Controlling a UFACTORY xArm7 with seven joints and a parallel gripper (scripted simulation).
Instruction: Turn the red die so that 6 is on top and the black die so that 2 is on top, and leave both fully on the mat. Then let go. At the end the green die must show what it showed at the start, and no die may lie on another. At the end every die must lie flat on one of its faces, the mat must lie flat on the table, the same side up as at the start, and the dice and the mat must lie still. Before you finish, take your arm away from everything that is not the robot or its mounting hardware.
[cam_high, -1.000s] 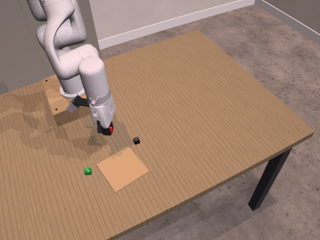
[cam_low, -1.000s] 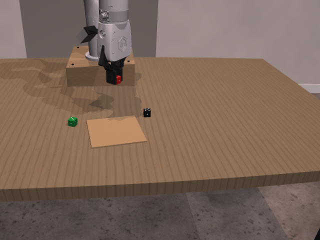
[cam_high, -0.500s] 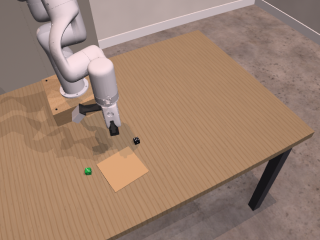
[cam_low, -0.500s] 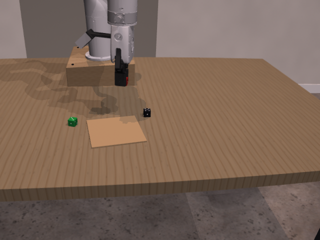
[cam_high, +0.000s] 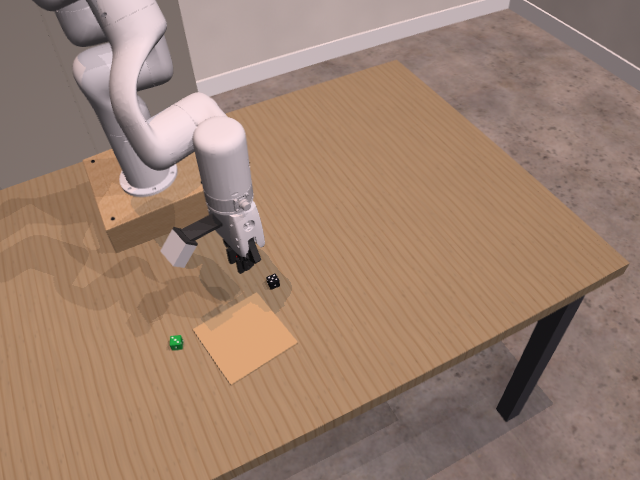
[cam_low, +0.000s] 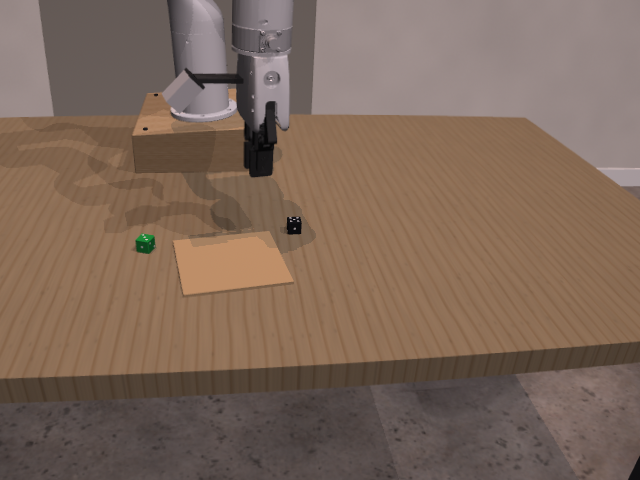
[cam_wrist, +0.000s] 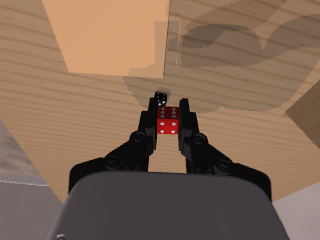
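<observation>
Right now my hand is 110 mm above the black die, 50 mm to the right of it and 10 mm past it. The rest, counted from my hand: red die 10 mm to the left, 10 mm below; tan mat 120 mm below, 80 mm ahead, 40 mm to the right; green die 160 mm to the right, 110 mm below, 40 mm ahead.
</observation>
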